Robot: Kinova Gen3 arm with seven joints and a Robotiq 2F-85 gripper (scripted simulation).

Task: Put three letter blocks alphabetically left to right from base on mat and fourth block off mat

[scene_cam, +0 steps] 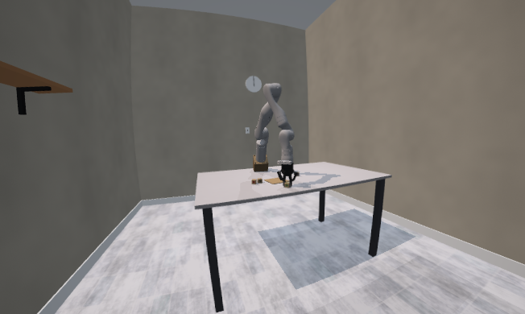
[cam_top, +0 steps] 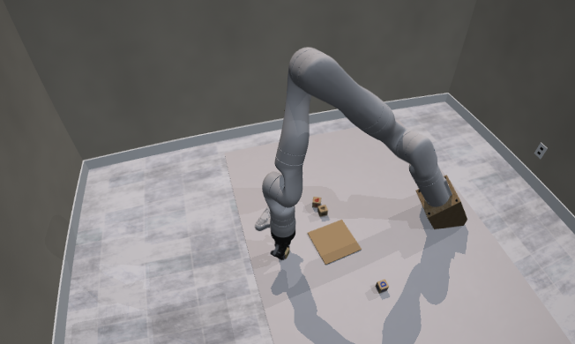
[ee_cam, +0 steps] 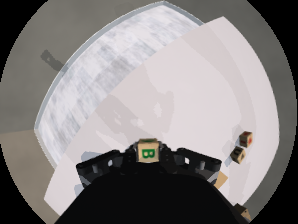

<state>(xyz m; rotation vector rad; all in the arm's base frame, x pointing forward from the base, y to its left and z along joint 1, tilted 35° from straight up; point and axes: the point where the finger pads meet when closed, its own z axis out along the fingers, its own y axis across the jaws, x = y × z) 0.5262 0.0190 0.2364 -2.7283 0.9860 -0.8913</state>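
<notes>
Now: the tan mat 18 cm behind my hand and 2 cm below it. The rest, counted from my hand: block 18 cm behind, 13 cm to the right.
</notes>
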